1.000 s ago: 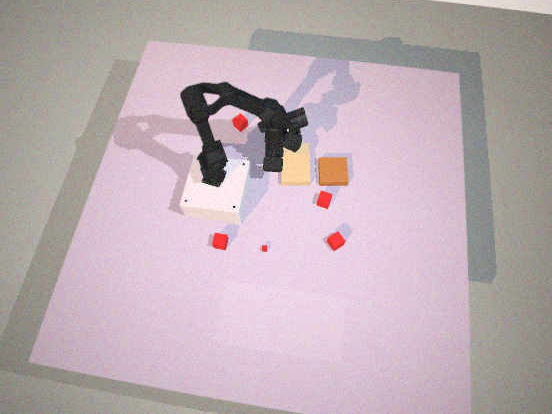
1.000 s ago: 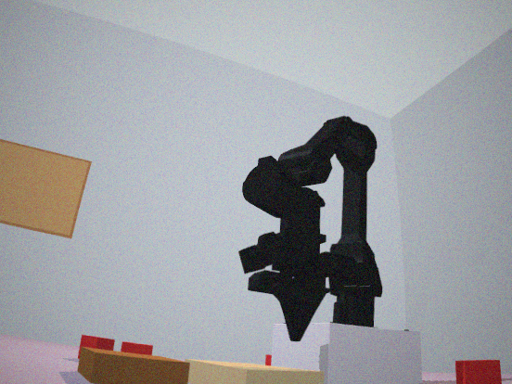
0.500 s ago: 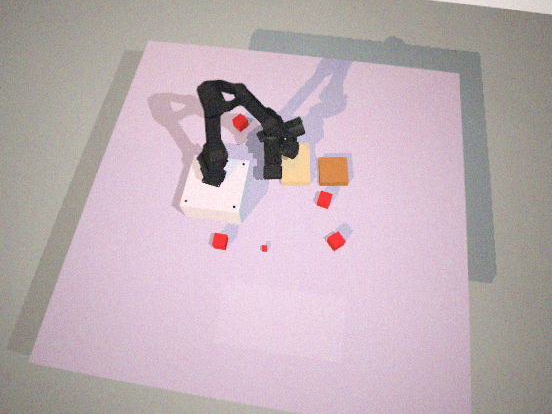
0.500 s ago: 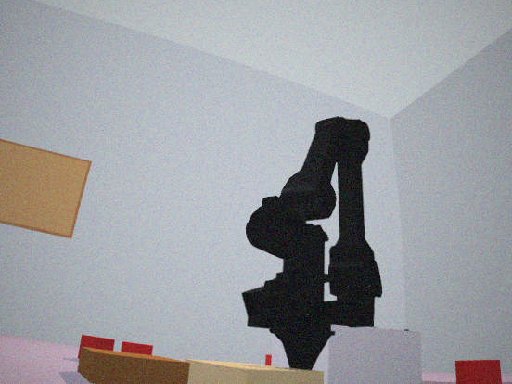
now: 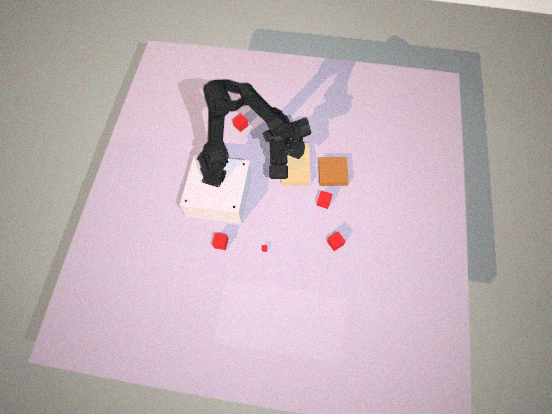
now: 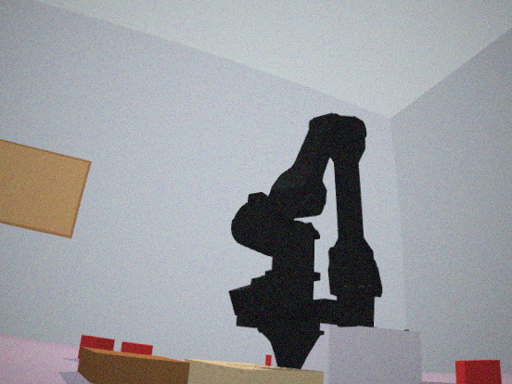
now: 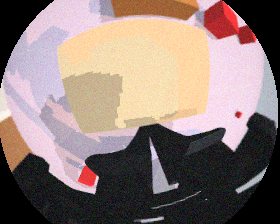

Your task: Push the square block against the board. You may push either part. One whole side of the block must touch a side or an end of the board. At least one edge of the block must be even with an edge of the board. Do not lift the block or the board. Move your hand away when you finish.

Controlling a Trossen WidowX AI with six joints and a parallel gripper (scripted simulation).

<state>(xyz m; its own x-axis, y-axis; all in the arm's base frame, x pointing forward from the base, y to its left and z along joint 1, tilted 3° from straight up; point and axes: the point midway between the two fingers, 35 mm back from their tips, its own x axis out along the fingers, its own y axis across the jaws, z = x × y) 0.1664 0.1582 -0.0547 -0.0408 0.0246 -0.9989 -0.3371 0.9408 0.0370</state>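
The cream board lies 6 cm ahead of my gripper tip, 2 cm to the left of it and 1 cm above it. From my gripper tip the other things lie so: orange block 19 cm ahead, 4 cm to the left, 1 cm above.
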